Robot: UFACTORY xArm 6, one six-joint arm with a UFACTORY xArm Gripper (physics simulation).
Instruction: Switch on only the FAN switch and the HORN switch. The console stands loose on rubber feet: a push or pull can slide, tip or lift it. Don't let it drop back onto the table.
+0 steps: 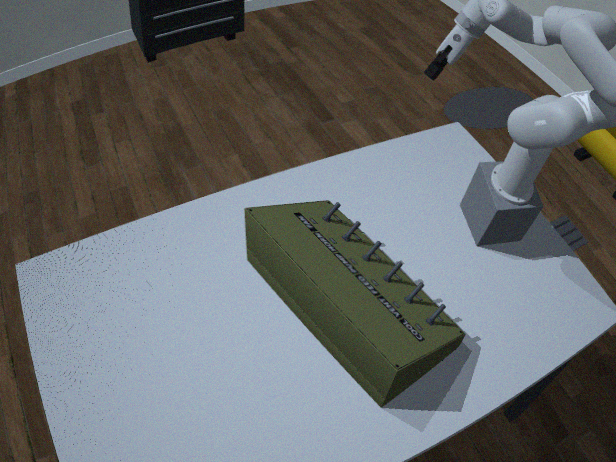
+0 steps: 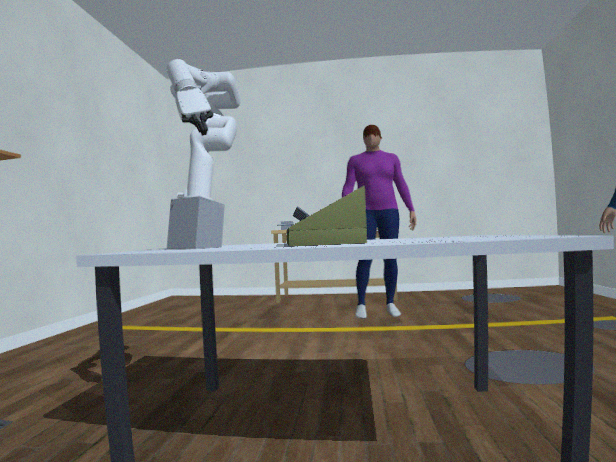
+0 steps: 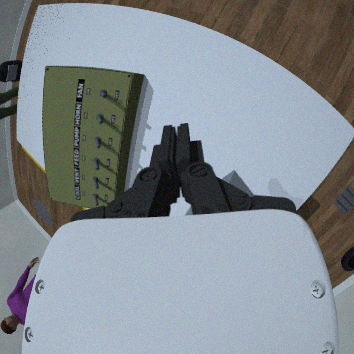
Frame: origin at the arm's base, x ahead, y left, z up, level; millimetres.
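Seen in the pictures: gripper, fingertip midpoint: (image 1: 429, 76) (image 2: 204, 133) (image 3: 178, 142); arm's base, link origin: (image 1: 512, 184) (image 2: 198, 201).
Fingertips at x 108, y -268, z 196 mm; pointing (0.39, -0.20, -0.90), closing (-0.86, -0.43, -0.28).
Offsets run from my fingertips to a thing's top centre.
The olive wedge-shaped console (image 1: 305, 280) (image 2: 335, 227) (image 3: 60, 135) rests level on the table, its low edge toward the arm's base. The FAN switch {dy +54, dx +308, dz -250 mm} (image 1: 332, 212) (image 3: 103, 93) is the end lever, and the HORN switch {dy +126, dx +304, dz -250 mm} (image 1: 352, 231) (image 3: 100, 119) stands beside it. Both lean toward the low edge, the OFF side, parallel to the PUMP, FEED, VENT and COOL levers. My gripper (image 1: 433, 74) (image 2: 203, 130) (image 3: 178, 142) is shut and empty, raised high and well away from the console on the arm's side, touching nothing.
The white table (image 1: 150, 360) (image 2: 450, 245) (image 3: 225, 100) carries the arm's grey base block (image 1: 507, 227) (image 2: 195, 222), apart from the console's low side. A person in purple (image 2: 375, 180) (image 3: 19, 301) stands beyond the table. A dark cabinet (image 1: 187, 30) stands on the floor behind.
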